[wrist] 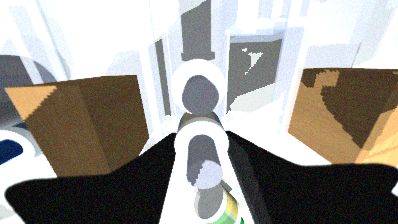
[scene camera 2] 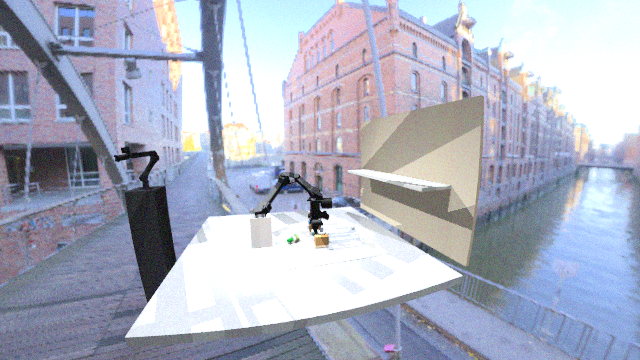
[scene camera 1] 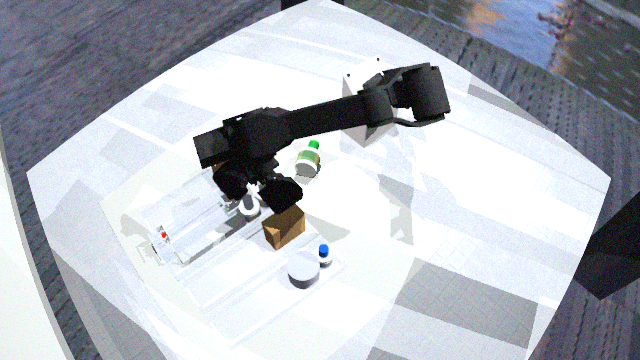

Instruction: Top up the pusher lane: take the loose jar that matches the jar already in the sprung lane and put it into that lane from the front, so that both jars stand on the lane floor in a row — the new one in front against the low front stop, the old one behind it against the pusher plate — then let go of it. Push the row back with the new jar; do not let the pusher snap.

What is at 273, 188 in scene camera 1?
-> My gripper.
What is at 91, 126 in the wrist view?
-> A brown box.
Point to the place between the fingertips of my gripper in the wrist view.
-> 200, 136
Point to a brown box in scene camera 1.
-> At 279, 229
